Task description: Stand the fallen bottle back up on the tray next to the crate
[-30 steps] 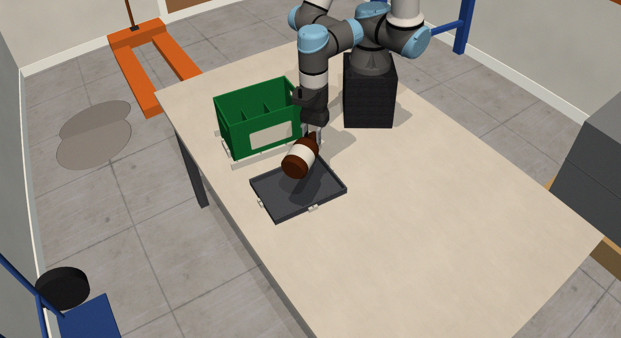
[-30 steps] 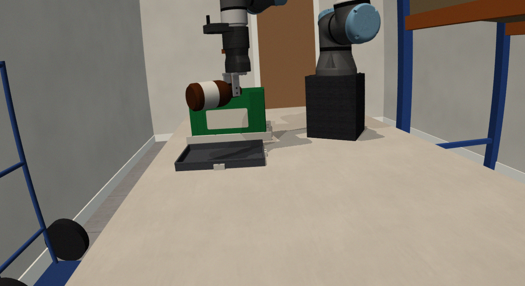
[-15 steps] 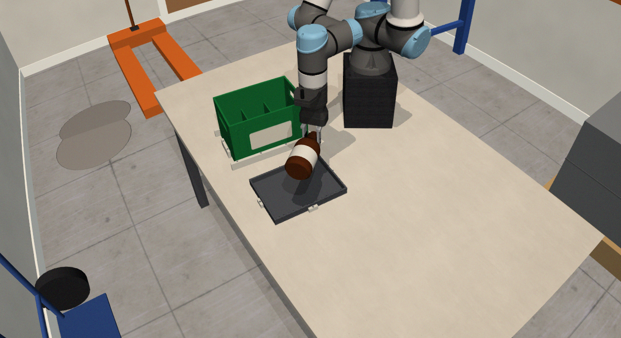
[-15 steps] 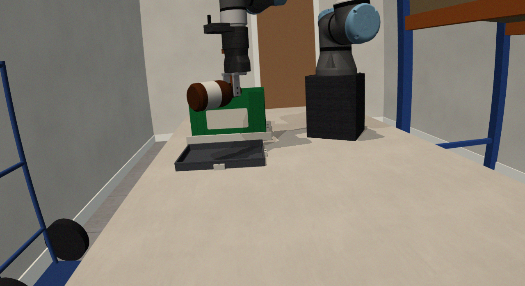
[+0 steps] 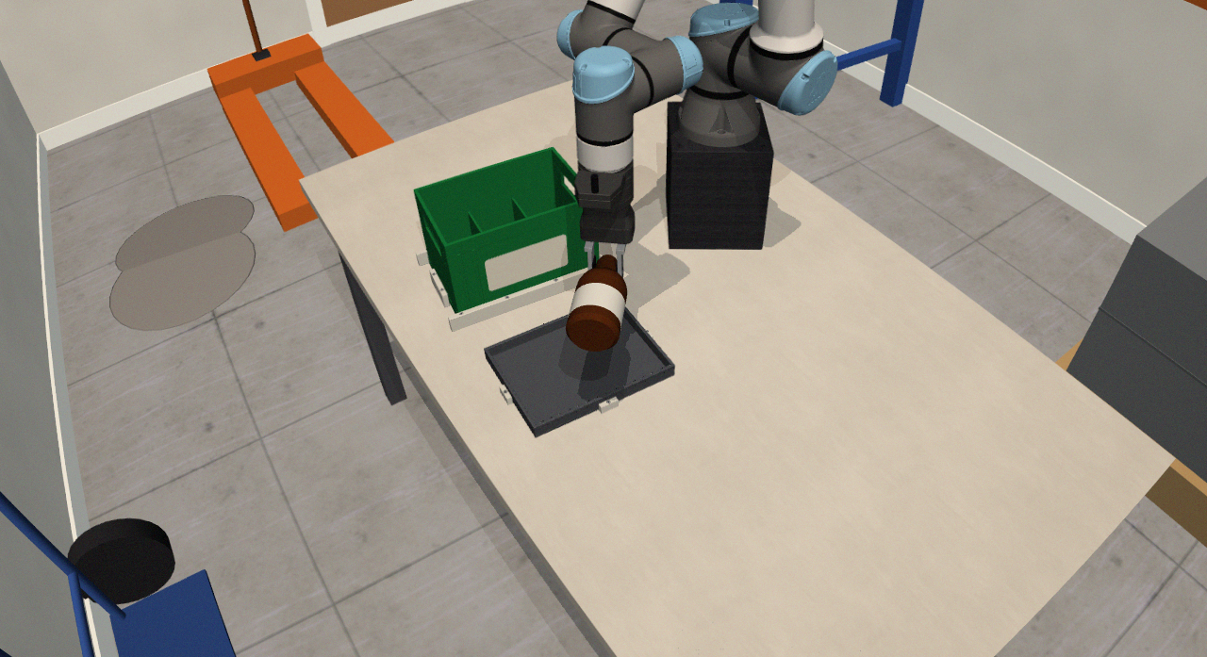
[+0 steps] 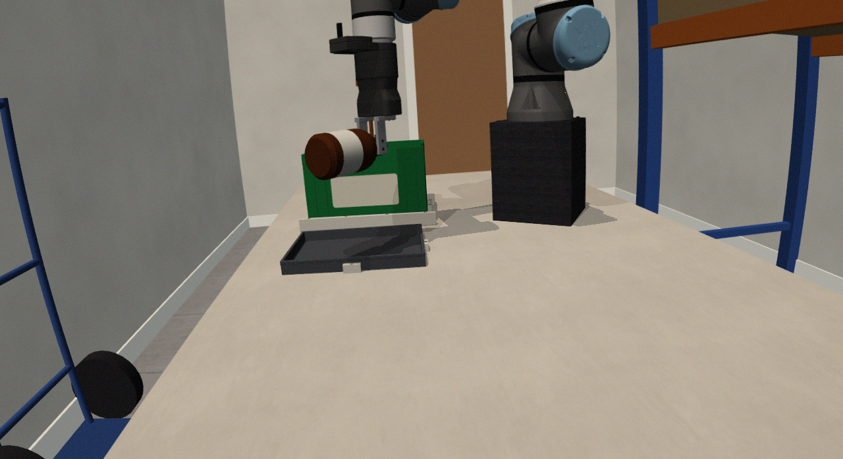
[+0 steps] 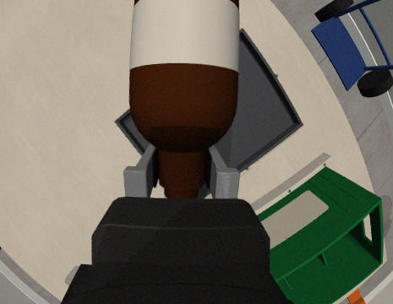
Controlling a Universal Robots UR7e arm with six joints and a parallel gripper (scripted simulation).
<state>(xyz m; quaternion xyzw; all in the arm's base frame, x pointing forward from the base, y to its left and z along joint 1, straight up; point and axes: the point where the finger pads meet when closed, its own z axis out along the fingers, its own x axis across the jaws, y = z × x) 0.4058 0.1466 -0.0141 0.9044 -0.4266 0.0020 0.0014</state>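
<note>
The brown bottle is 4 cm ahead of my hand, 3 cm to the left of it and 1 cm below it. Round my hand: green crate (30 cm to the right, 12 cm below, 3 cm behind); then tray (19 cm below, 4 cm ahead, 3 cm to the right).
</note>
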